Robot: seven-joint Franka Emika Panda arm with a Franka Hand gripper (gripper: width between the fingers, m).
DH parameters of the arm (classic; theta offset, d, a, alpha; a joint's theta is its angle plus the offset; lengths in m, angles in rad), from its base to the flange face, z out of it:
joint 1: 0 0.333 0 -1.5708
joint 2: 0 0 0 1.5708
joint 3: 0 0.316 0.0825 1.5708
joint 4: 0 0 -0.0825 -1.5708
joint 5: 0 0.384 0 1.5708
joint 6: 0 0 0.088 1.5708
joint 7: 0 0.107 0 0
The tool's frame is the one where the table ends.
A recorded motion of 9 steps. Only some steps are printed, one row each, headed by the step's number.
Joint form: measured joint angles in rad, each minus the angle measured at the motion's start. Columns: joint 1, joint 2, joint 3, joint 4, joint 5, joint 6, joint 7.
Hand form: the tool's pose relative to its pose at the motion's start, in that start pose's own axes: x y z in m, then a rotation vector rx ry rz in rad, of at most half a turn. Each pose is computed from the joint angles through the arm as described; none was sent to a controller.
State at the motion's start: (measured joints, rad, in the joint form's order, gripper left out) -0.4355 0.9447 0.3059 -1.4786 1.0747 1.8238 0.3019
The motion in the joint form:
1: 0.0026 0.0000 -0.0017 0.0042 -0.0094 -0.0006 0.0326
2: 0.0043 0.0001 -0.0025 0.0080 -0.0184 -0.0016 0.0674
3: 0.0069 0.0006 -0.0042 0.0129 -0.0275 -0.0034 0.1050
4: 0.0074 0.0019 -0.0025 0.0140 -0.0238 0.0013 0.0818
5: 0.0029 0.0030 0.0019 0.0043 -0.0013 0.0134 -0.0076
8: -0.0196 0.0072 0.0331 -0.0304 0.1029 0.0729 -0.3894
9: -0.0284 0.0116 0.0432 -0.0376 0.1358 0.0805 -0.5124
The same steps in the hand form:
1: -0.0003 -0.0009 0.0000 -0.0094 0.0043 0.0267
2: -0.0006 -0.0017 -0.0001 -0.0179 0.0078 0.0560
3: -0.0009 -0.0027 -0.0001 -0.0269 0.0116 0.0877
4: -0.0006 -0.0034 0.0006 -0.0223 0.0126 0.0647
5: 0.0012 -0.0015 0.0013 0.0016 0.0105 -0.0105
8: 0.0059 0.0013 0.0048 0.1152 0.0287 -0.3347
9: 0.0074 0.0025 0.0055 0.1513 0.0341 -0.4382

